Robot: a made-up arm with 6 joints.
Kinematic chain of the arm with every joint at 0, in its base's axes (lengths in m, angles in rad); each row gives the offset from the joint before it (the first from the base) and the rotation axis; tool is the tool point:
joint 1: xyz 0 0 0.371 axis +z
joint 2: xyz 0 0 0 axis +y
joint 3: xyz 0 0 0.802 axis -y
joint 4: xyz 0 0 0 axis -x
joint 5: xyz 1.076 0 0 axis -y
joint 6: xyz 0 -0.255 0 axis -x
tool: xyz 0 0 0
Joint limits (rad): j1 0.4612..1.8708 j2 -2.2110..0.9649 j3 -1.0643..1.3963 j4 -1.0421..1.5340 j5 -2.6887..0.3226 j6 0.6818..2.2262
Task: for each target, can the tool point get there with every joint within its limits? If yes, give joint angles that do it. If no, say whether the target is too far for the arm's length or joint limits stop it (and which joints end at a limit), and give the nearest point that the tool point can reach.
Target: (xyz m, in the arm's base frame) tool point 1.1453 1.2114 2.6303
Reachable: no: too far | nearest point 0.7782 0.8231 1.9061 | short by 0.900 m
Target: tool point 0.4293 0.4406 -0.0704
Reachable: yes | joints 1.2099 0.6587 -0.7823 -0.2654 -2.3006 1.9924
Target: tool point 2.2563 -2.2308 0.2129
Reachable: no: too far | nearest point 0.7956 -1.7106 0.2654 | short by 1.552 m
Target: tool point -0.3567 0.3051 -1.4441
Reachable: no: joint limits stop it (at a limit: joint 1, joint 2, joint 4) | nearest point -0.1484 0.5114 -0.2707 | short by 1.209 m
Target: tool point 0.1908 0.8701 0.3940
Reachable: yes | joints 1.5178 0.1265 -0.8484 0.9687 -1.1101 1.4283
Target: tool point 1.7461 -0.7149 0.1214
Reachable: no: joint limits stop it (at a limit: joint 1) | nearest point 1.2289 0.3259 0.1214 | short by 1.162 m
